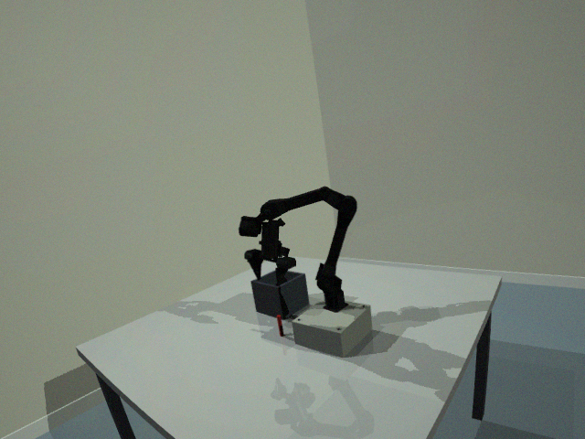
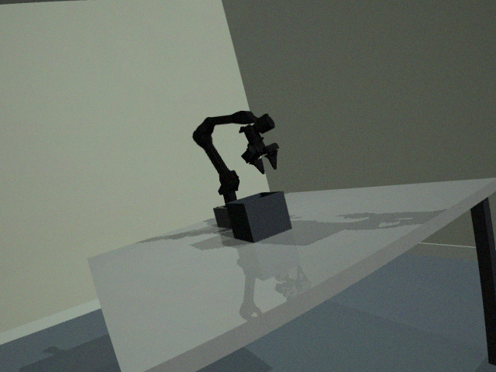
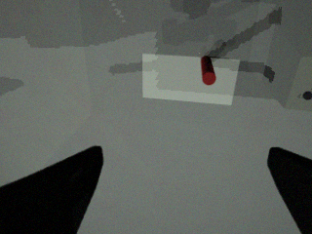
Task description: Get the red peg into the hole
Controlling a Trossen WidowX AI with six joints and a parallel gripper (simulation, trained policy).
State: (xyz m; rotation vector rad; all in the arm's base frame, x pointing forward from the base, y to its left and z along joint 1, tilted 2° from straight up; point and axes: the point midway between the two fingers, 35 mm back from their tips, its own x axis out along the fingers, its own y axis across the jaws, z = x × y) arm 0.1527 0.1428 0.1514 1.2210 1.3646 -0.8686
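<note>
My gripper tip is now 20 mm past the red peg, 10 mm to the left of it and 160 mm above it.
</note>
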